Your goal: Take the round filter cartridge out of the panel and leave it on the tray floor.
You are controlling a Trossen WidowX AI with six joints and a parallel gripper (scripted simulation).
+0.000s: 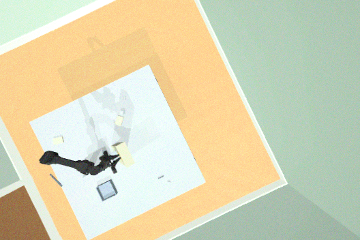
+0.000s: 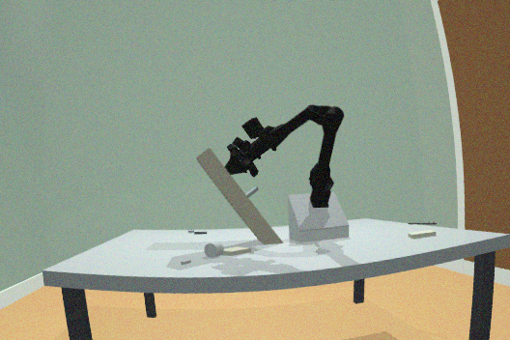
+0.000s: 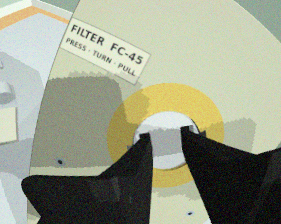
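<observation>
Now: the round white filter cartridge 10 mm ahead of my gripper tip and 10 mm below it. From my gripper tip the other things lie so: grey square tray: 420 mm behind, 280 mm to the right, 260 mm below; then beige service panel: 40 mm behind, 80 mm below.
</observation>
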